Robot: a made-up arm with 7 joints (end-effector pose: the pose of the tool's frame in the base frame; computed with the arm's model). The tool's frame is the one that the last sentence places. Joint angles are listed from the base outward.
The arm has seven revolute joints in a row. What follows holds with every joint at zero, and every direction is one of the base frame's. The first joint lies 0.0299 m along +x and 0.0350 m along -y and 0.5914 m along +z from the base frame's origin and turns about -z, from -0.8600 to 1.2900 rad. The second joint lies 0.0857 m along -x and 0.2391 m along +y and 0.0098 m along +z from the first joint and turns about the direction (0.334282, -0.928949, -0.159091), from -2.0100 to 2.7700 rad. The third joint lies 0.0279 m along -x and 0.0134 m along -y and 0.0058 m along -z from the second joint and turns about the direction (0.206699, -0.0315, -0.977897), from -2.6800 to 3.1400 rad. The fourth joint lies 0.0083 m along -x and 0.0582 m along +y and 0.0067 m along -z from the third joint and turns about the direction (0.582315, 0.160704, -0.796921), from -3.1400 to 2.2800 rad. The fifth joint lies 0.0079 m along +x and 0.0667 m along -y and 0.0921 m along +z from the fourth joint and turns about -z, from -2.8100 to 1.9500 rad. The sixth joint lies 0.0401 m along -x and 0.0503 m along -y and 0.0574 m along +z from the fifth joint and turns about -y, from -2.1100 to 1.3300 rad. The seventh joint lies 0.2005 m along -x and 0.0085 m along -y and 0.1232 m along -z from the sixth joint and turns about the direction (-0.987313, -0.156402, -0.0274), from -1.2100 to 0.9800 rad. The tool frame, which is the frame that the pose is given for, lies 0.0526 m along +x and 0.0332 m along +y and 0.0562 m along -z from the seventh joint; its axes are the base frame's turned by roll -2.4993, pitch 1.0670 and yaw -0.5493 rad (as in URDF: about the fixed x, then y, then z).
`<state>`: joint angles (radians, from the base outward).
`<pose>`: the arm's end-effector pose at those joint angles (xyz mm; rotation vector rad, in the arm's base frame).
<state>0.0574 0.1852 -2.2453 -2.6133 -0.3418 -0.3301 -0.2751</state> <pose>-252.1 245.5 778.3 0.0963 1.3054 1.1984</pose>
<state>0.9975 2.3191 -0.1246 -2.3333 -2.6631 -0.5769 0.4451</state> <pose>454.8 360.0 747.4 -0.3100 -0.9041 -1.5221</pose>
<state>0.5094 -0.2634 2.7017 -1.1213 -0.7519 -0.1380 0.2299</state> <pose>-55.6 377.1 714.3 -0.4355 2.2088 0.7385</pose>
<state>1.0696 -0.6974 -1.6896 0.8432 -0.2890 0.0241 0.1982</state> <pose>-23.5 45.3 673.0 -1.2908 0.7086 2.0072</pose>
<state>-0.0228 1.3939 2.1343 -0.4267 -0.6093 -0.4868 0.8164</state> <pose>-205.6 409.5 494.1 -0.8462 0.9265 0.4260</pose>
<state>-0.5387 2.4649 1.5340 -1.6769 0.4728 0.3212 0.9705</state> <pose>-100.6 183.1 481.4 -0.3866 1.1413 -0.4795</pose>
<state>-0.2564 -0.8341 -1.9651 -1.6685 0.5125 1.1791 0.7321</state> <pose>-274.8 232.3 698.9 -0.3704 -1.8196 0.7452</pose>
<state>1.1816 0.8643 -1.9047 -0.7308 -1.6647 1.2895 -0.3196</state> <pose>206.5 133.7 497.4 0.8774 0.9878 -2.3425</pose>
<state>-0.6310 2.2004 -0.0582 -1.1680 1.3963 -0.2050 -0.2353</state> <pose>-178.5 312.0 569.3 -0.4269 -0.4295 -0.4288</pose>
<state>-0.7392 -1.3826 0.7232 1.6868 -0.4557 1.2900 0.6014</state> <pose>-286.2 -43.5 599.6 -2.0922 1.6969 -1.3182</pose>
